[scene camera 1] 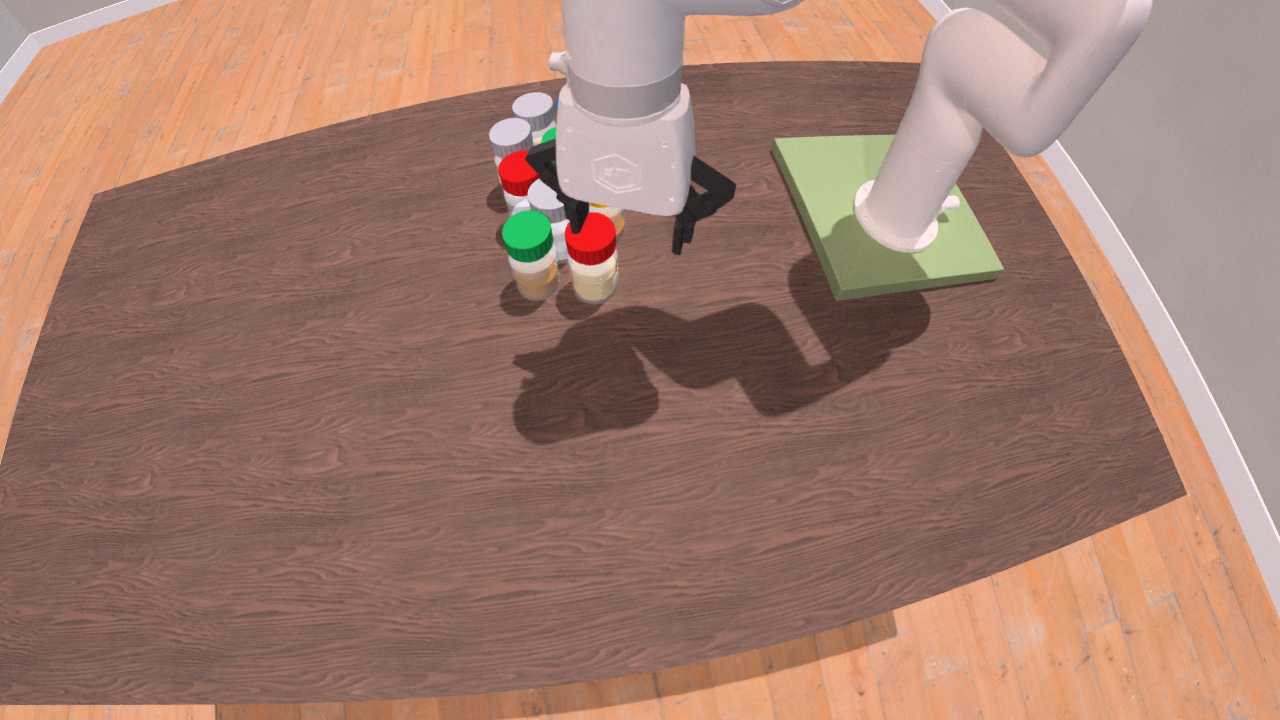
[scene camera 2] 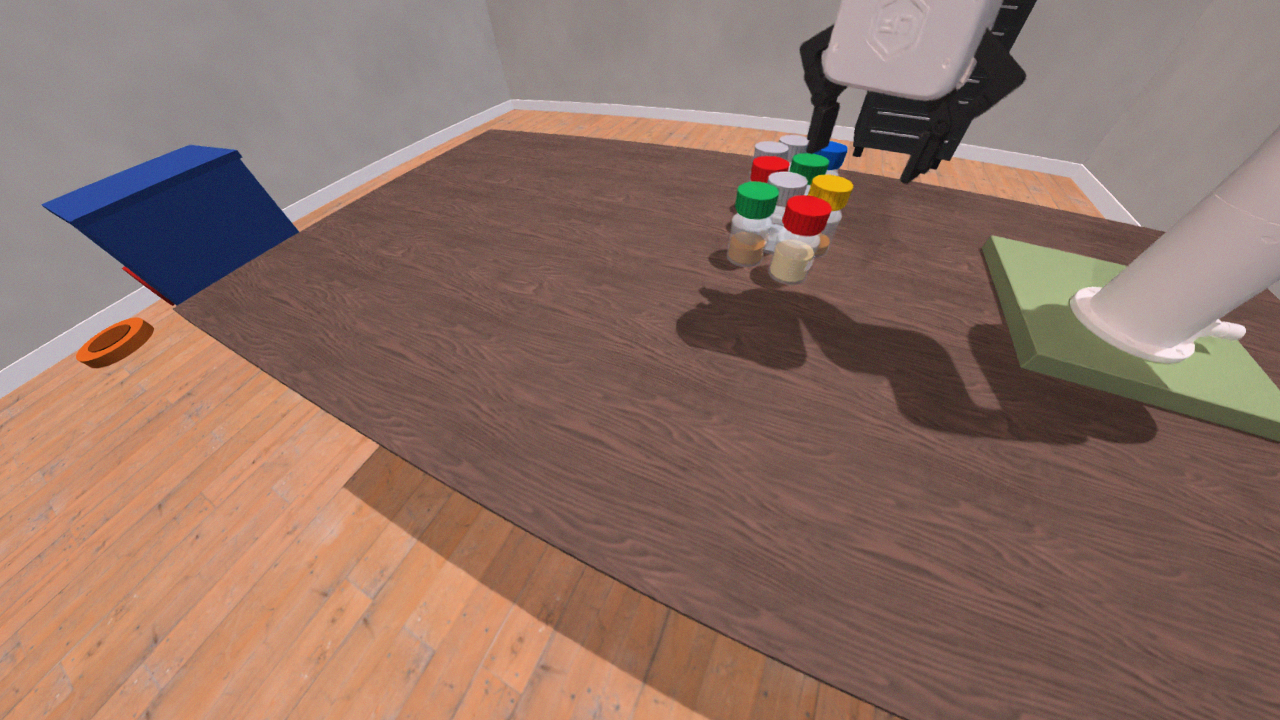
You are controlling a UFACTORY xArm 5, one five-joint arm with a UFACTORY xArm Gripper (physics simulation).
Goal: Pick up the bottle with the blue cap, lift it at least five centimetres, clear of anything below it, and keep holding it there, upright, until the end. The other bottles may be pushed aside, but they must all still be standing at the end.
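Seen in the pictures: gripper, fingertip midpoint: [scene camera 1: 629, 231] [scene camera 2: 860, 163]; arm's base at its link origin: [scene camera 1: 895, 216] [scene camera 2: 1125, 325].
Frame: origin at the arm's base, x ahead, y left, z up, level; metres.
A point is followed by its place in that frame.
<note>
The bottle with the blue cap [scene camera 2: 833, 154] @[y -0.212, x 0.381, z 0.077 m] stands at the back right of the bottle group; in scene camera 1 a sliver of its cap [scene camera 1: 559, 105] shows beside the gripper body, which hides the rest. My gripper [scene camera 1: 628, 234] @[y 0.060, x 0.399, z 0.161 m] [scene camera 2: 863, 161] @[y 0.060, x 0.399, z 0.161 m] is open and empty, pointing down above the bottles' height. In scene camera 2 its left finger overlaps the view beside the blue cap and its other finger hangs to the right. The front green-capped bottle [scene camera 1: 533, 259] @[y -0.013, x 0.487, z 0.058 m] [scene camera 2: 751, 223] @[y -0.016, x 0.487, z 0.044 m], the front red-capped bottle [scene camera 1: 592, 259] @[y 0.012, x 0.426, z 0.065 m] [scene camera 2: 799, 237] @[y 0.007, x 0.423, z 0.046 m] and the yellow-capped bottle [scene camera 2: 831, 192] @[y -0.065, x 0.391, z 0.078 m] stand upright.
Several more bottles stand close together, among them a rear green-capped one [scene camera 2: 809, 168] @[y -0.143, x 0.419, z 0.076 m], a rear red-capped one [scene camera 1: 519, 174] @[y -0.126, x 0.480, z 0.080 m] [scene camera 2: 769, 170] @[y -0.114, x 0.477, z 0.078 m] and white-capped ones. The arm's base is on a green board [scene camera 1: 921, 277] @[y 0.101, x 0.017, z 0.001 m] [scene camera 2: 1029, 331] @[y 0.052, x 0.135, z 0.000 m] to the right. A blue bin [scene camera 2: 179, 223] stands beyond the table's left edge.
</note>
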